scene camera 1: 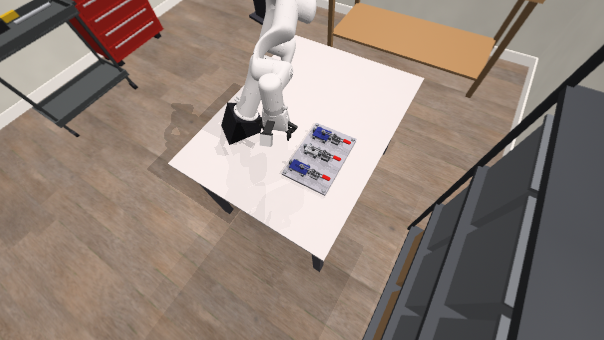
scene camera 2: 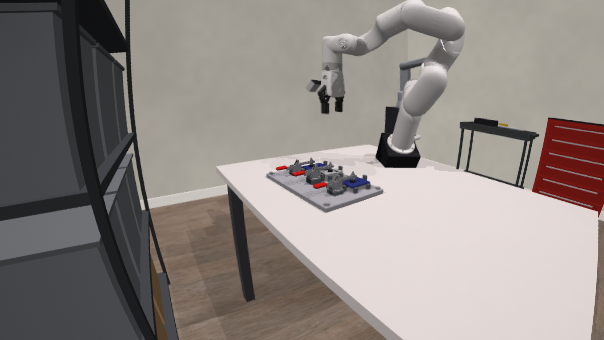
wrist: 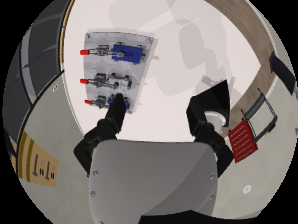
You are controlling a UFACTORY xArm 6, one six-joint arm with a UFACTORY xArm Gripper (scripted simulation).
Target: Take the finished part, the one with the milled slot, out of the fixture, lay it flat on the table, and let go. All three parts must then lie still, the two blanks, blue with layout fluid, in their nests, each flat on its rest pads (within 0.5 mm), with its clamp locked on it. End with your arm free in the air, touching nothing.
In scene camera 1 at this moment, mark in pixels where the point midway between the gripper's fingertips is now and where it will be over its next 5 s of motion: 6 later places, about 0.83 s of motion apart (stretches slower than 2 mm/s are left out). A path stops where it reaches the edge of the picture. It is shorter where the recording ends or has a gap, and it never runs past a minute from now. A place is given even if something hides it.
The gripper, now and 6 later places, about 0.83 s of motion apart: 278, 136; 294, 134; 308, 129; 311, 129; 311, 128; 311, 132; 314, 139
